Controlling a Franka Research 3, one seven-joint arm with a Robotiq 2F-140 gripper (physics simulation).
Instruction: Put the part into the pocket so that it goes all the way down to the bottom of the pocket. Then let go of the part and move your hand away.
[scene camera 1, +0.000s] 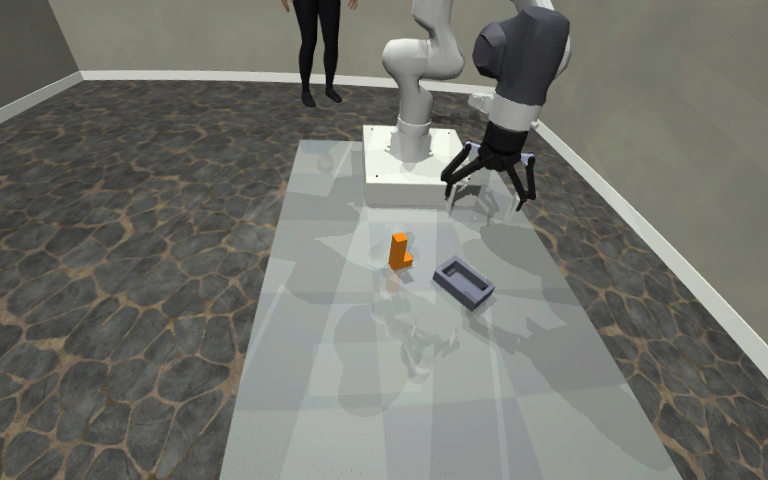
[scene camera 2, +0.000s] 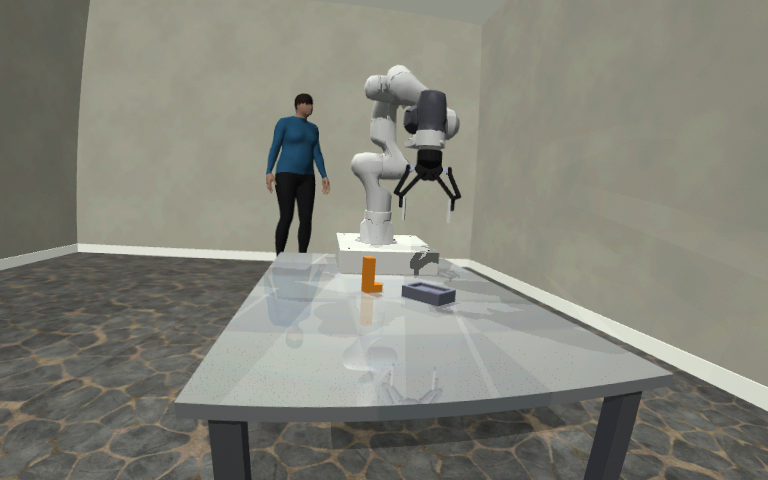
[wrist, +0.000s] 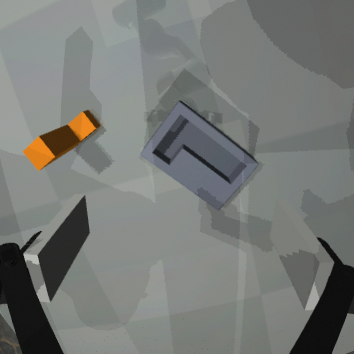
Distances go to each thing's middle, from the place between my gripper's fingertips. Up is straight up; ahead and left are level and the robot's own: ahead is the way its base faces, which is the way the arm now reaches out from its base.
Scene:
The orange L-shaped part (wrist: 45, 148) is 18 cm below my hand, 15 cm to the right of it and 5 cm behind it. Also, from my hand: grey pocket block (scene camera 1: 467, 286): 22 cm below, 2 cm to the left, 2 cm ahead.

